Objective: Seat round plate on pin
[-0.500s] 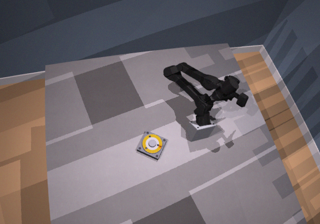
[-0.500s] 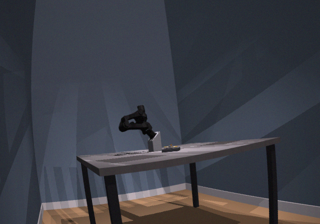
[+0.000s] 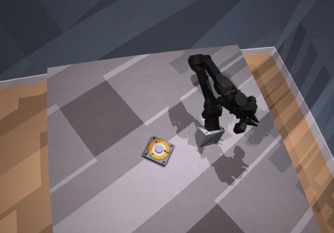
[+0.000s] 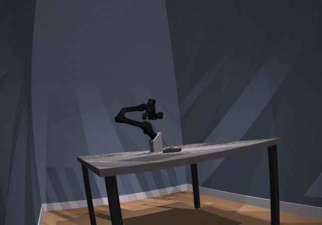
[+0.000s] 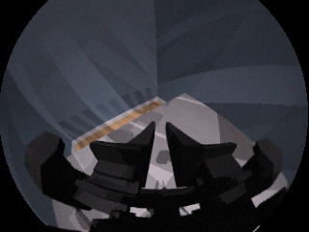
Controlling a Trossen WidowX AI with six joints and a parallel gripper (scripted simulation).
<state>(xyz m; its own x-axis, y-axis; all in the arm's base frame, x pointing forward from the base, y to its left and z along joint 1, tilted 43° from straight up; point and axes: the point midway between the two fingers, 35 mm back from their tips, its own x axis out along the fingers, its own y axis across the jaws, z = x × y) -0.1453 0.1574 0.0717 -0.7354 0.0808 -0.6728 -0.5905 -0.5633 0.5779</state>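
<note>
Now: the round plate 410 mm ahead of my gripper tip, 40 mm to the right of it and 250 mm below it. Also, from my gripper tip: square base 430 mm ahead, 50 mm to the right, 260 mm below.
</note>
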